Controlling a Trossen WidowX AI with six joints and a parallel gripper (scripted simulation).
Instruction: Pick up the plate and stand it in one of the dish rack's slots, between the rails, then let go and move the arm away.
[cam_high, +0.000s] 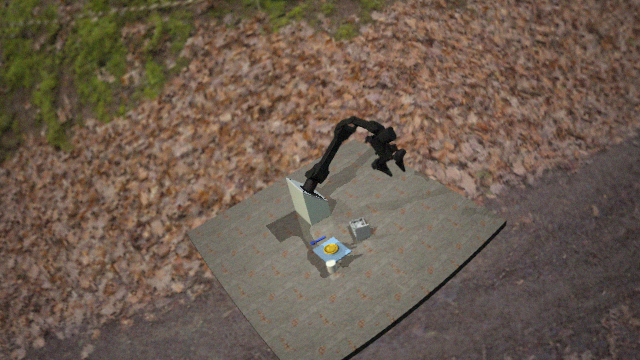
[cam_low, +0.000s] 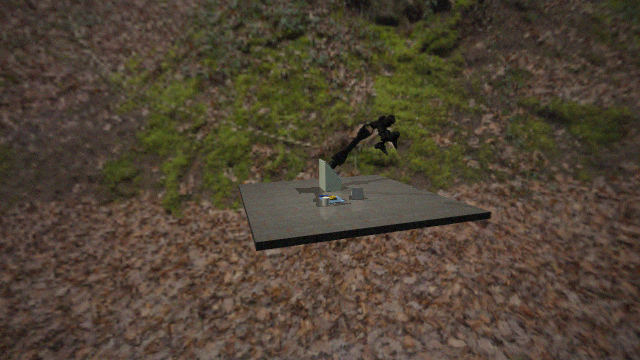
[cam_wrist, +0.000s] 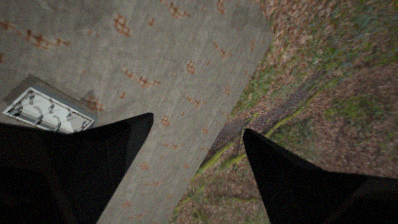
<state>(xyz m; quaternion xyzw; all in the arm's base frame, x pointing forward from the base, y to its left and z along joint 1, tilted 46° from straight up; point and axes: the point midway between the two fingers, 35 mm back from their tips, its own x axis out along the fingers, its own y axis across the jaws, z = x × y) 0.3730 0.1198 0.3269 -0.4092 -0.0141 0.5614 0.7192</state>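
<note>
My gripper tip is now 380 mm to the left of the yellow plate, 300 mm above it and 70 mm past it. From my gripper tip the other things lie so: light blue mat: 380 mm to the right, 310 mm below, 60 mm behind; cup: 440 mm to the right, 290 mm below, 50 mm ahead; dish rack: 290 mm below, 200 mm to the right, 100 mm behind.
</note>
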